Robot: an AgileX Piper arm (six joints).
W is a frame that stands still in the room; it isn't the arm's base.
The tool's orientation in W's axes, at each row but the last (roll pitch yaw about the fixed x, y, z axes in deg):
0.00, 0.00, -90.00
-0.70, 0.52, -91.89
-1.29, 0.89, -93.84
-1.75, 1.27, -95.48
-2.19, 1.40, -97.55
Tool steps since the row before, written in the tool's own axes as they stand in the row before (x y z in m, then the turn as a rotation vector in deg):
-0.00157, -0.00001, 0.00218, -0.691, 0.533, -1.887
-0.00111, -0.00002, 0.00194, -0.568, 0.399, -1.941
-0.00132, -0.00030, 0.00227, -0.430, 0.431, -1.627
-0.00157, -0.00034, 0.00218, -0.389, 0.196, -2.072
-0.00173, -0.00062, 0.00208, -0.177, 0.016, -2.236
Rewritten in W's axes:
-0.00001, 0.00157, 0.00218, 0.533, 0.691, -1.887
0.00004, 0.00109, 0.00195, 0.394, 0.573, -1.940
-0.00016, 0.00130, 0.00230, 0.424, 0.428, -1.629
-0.00013, 0.00154, 0.00222, 0.174, 0.420, -2.068
-0.00031, 0.00173, 0.00214, -0.038, 0.239, -2.230

